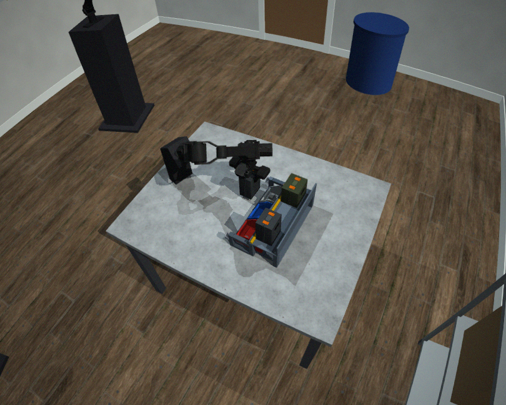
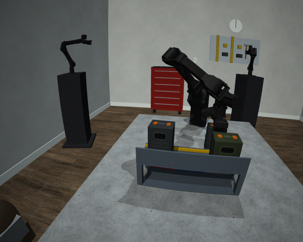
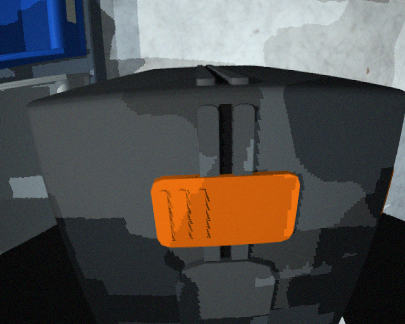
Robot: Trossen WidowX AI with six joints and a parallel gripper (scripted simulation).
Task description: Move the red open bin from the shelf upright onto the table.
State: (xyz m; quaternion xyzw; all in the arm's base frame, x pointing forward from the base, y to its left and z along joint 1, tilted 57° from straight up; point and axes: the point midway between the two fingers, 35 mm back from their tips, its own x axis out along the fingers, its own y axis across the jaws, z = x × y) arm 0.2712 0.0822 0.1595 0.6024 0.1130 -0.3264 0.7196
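Right now my hand is 6 cm short of the red open bin, 26 cm to the left of it and 10 cm above it. Also, from my hand: yellow rail (13 cm ahead, 17 cm to the right, 3 cm below); then grey bin (14 cm ahead, 5 cm to the right, 10 cm below); then blue bin (10 cm ahead, 15 cm to the right, 10 cm below).
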